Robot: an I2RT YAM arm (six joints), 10 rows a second.
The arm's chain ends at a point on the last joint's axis. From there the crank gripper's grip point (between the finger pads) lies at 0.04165 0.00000 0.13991 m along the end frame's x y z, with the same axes.
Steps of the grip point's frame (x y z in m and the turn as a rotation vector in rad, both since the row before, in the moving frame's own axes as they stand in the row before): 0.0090 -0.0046 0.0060 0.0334 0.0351 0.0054; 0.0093 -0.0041 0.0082 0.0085 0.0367 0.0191; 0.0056 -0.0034 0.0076 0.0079 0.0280 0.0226; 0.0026 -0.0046 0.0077 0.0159 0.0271 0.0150
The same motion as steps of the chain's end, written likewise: 0.0041 -0.0002 0.0076 0.0334 0.0351 0.0054; 0.0042 -0.0038 0.0098 0.0085 0.0367 0.0191; 0.0017 -0.0033 0.0088 0.0079 0.0280 0.0226; -0.0012 -0.0030 0.0089 0.0159 0.0271 0.0150
